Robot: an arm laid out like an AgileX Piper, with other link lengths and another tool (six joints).
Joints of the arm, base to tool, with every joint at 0 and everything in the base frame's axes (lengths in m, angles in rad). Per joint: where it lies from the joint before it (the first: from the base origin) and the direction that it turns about. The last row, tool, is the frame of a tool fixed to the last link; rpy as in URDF.
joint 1: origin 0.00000 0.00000 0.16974 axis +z
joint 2: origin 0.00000 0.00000 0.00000 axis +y
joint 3: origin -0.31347 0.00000 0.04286 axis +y
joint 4: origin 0.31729 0.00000 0.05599 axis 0.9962 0 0.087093
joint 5: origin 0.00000 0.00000 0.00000 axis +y
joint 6: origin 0.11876 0.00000 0.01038 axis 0.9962 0 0.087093
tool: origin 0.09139 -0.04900 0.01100 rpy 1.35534 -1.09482 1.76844
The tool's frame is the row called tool.
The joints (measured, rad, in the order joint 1, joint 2, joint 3, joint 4, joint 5, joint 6), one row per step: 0.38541 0.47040 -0.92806 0.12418 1.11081 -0.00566; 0.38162 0.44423 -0.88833 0.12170 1.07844 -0.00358; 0.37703 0.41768 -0.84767 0.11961 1.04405 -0.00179; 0.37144 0.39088 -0.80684 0.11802 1.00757 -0.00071; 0.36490 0.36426 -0.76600 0.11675 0.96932 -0.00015; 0.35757 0.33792 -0.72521 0.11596 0.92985 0.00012; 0.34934 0.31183 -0.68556 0.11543 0.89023 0.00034; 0.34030 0.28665 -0.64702 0.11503 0.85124 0.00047; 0.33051 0.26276 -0.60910 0.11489 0.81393 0.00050
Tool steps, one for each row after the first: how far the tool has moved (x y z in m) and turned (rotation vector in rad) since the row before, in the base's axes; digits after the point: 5 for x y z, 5 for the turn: 0.00035 -0.00154 -0.00709 0.00841 -0.01638 -0.00956; 0.00062 -0.00155 -0.00718 0.00901 -0.01777 -0.01013; 0.00086 -0.00159 -0.00691 0.00962 -0.01995 -0.01067; 0.00114 -0.00166 -0.00670 0.00994 -0.02158 -0.01135; 0.00134 -0.00169 -0.00659 0.01030 -0.02254 -0.01188; 0.00135 -0.00186 -0.00615 0.01060 -0.02356 -0.01264; 0.00142 -0.00200 -0.00598 0.01020 -0.02328 -0.01330; 0.00150 -0.00209 -0.00632 0.00921 -0.02118 -0.01373
